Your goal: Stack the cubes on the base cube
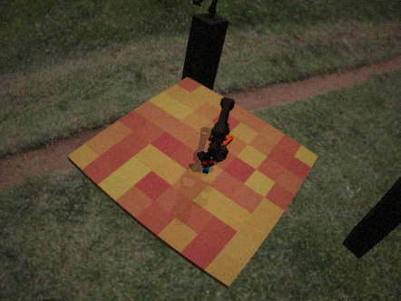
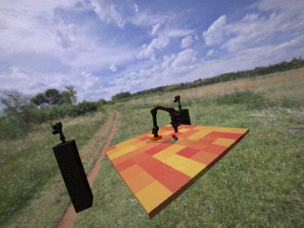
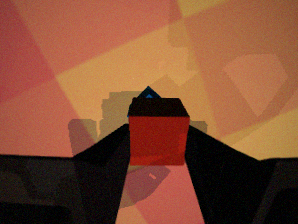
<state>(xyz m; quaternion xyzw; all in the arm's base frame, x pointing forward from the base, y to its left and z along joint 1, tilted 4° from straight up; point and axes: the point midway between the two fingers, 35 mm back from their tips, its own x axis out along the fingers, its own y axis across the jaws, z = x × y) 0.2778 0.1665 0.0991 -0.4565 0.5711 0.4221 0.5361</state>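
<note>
My gripper tip is 1 cm past the blue cube, 2 cm to the left of it and 9 cm above it.
</note>
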